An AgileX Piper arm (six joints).
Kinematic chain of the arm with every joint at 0, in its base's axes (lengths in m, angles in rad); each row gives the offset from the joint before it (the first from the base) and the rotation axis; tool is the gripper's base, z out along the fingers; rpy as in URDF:
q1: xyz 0 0 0.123 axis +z
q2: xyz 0 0 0 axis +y
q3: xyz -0.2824 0 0.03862 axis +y
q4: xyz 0.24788 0 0.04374 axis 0.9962 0 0.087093
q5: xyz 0 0 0 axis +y
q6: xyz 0.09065 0 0.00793 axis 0.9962 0 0.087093
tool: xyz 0 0 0 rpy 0 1.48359 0
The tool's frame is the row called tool.
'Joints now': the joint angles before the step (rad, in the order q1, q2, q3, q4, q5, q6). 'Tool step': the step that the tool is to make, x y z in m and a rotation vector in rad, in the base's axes. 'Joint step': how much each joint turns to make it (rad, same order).
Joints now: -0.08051 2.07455 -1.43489 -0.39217 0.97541 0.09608
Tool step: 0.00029 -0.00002 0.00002 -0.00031 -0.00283 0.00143
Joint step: 0.00000 0.00002 -0.00002 -0.00082 -0.00308 0.00000
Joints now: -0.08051 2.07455 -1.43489 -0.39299 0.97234 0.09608
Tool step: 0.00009 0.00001 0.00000 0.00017 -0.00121 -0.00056
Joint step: 0.00000 0.00001 -0.00001 0.00000 -0.00097 0.00092
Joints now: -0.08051 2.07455 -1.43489 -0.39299 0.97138 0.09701
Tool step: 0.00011 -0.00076 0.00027 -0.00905 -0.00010 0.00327
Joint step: 0.00000 0.00001 -0.00003 -0.01083 0.00001 0.00256
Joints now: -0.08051 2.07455 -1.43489 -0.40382 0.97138 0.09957
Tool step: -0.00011 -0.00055 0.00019 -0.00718 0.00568 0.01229
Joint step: 0.00001 0.00001 -0.00002 -0.00751 0.00212 -0.00962
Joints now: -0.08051 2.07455 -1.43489 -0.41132 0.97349 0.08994
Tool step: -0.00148 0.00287 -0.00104 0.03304 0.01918 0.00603
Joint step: 0.00000 -0.00002 0.00002 0.04254 0.01193 -0.03404
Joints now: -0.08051 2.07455 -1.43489 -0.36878 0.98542 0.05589
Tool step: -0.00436 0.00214 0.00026 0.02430 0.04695 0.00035
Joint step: 0.00001 -0.00247 0.00000 0.03490 0.04431 -0.03306
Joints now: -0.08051 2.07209 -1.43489 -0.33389 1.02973 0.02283
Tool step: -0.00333 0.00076 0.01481 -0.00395 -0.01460 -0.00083
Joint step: 0.00188 -0.03748 0.00003 0.00123 0.02257 -0.00447
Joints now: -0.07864 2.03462 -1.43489 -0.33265 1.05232 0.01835
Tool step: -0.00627 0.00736 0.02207 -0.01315 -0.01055 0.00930
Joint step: 0.02063 -0.05619 -0.00002 -0.00579 0.04749 0.00020
